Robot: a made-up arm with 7 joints.
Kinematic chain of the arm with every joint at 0, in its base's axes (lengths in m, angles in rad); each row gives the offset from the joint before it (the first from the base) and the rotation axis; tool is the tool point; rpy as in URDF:
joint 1: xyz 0 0 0.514 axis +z
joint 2: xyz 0 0 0 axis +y
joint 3: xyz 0 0 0.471 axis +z
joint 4: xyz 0.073 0 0 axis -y
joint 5: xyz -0.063 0 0.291 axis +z
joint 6: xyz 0 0 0 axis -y
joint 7: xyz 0.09 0 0 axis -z
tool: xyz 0 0 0 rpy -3.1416 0 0
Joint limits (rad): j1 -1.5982..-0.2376 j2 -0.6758..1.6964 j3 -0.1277..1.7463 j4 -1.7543..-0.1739 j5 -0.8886..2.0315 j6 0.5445..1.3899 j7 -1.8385..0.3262
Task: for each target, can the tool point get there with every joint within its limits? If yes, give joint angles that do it. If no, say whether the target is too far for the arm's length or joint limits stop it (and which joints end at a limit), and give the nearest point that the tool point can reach.
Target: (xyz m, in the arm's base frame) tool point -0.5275 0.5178 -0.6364
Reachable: no: too far | nearest point -0.0919 -0.3621 0.0382 | short by 1.191 m
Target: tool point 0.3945 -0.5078 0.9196
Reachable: yes | joints -1.2480 0.5674 0.6722 -0.9649 -0.2404 0.7176 -1.6077
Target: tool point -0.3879 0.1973 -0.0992
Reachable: no: joint limits stop it (at a limit: joint 1, joint 2, joint 3, joint 4) | nearest point -0.0994 -0.3516 0.0660 | short by 0.642 m
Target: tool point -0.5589 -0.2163 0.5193
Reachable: no: joint limits stop it (at a limit: joint 1, joint 3, joint 4, joint 5, joint 6) | nearest point -0.1270 -0.5769 0.5273 | short by 0.563 m
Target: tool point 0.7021 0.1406 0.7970
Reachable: yes | joints -0.3460 1.1314 1.5843 -0.9876 -0.1687 0.8817 -1.3692
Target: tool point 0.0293 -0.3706 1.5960
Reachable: no: too far | nearest point 0.0221 -0.2795 1.3299 | short by 0.281 m
